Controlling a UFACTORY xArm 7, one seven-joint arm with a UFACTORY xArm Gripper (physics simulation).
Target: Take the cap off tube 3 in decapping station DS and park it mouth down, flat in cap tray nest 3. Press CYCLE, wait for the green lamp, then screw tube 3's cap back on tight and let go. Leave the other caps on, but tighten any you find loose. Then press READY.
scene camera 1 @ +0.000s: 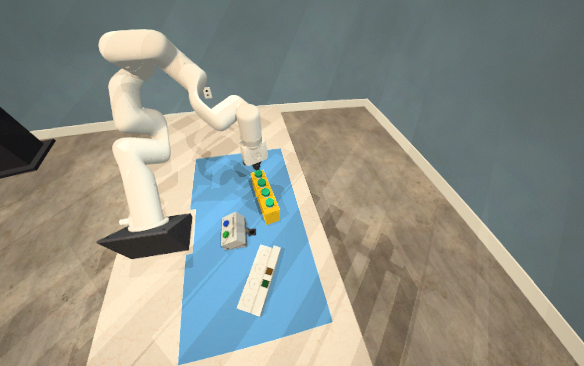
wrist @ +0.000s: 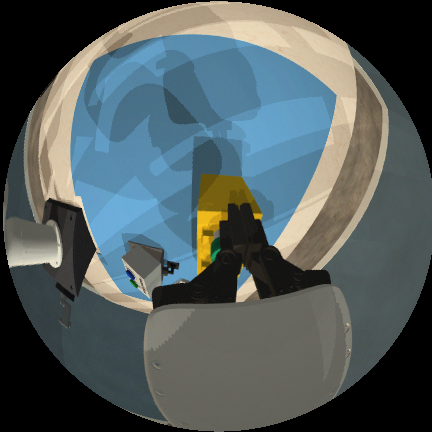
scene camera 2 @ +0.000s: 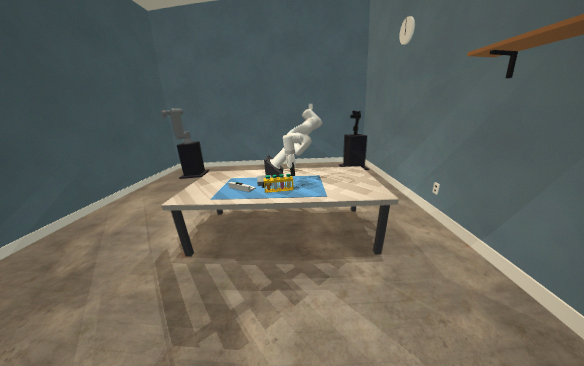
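Seen in the pictures: gripper, fingertip midpoint: (scene camera 1: 257, 168) (wrist: 236, 216) (scene camera 2: 293, 175); arm's base, origin of the base link: (scene camera 1: 149, 225) (wrist: 52, 243) (scene camera 2: 275, 164).
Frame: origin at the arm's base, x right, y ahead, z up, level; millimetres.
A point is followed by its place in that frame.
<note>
A yellow rack (scene camera 1: 272, 217) {y 439, x 94, z -45 mm} (scene camera 2: 280, 190) {y 452, x -26, z -93 mm} (wrist: 230, 194) {y 441, x -126, z -32 mm} holds a row of tubes with green caps; their numbers cannot be read. My gripper (scene camera 1: 257, 166) {y 439, x -130, z 14 mm} (scene camera 2: 292, 172) {y 439, x -130, z 14 mm} (wrist: 236, 216) {y 439, x -130, z 14 mm} is shut and empty, its fingertips by the rack's far-end cap (scene camera 1: 258, 173) {y 437, x -90, z 27 mm} (wrist: 215, 250) {y 424, x -103, z 27 mm}. Whether they touch it cannot be told; the fingers partly hide it in the wrist view. A white tray (scene camera 1: 256, 274) {y 322, x 271, z -82 mm} (scene camera 2: 241, 187) {y 388, x 279, z -68 mm} with a row of round nests has a brown square (scene camera 1: 269, 271) {y 368, x 286, z -40 mm} and a dark green square (scene camera 1: 265, 284) {y 344, x 320, z -40 mm}. A grey box (scene camera 1: 240, 235) {y 304, x 133, z -31 mm} (wrist: 144, 264) {y 303, x 40, z -43 mm} has a blue button (scene camera 1: 226, 223) {y 264, x 72, z -23 mm} (wrist: 130, 275) {y 268, x 60, z -22 mm} and a green button (scene camera 1: 226, 234) {y 257, x 116, z -22 mm} (wrist: 134, 284) {y 261, x 105, z -21 mm}.
The blue mat (scene camera 1: 215, 310) {y 167, x 331, z -94 mm} (scene camera 2: 315, 190) {y 506, x -289, z -94 mm} (wrist: 290, 130) {y 529, x -216, z -94 mm} lies on the pale table (scene camera 1: 125, 310) {y -116, x 237, z -97 mm} (scene camera 2: 350, 192) {y 591, x -533, z -97 mm}. The grey box has a small black part (scene camera 1: 252, 232) {y 348, x 110, z -88 mm} (wrist: 172, 267) {y 349, x 102, z -83 mm} on its side towards the rack. The arm's black base (scene camera 1: 160, 240) {y 54, x 90, z 27 mm} (wrist: 72, 245) {y 113, x -1, z -20 mm} stands beside the mat.
</note>
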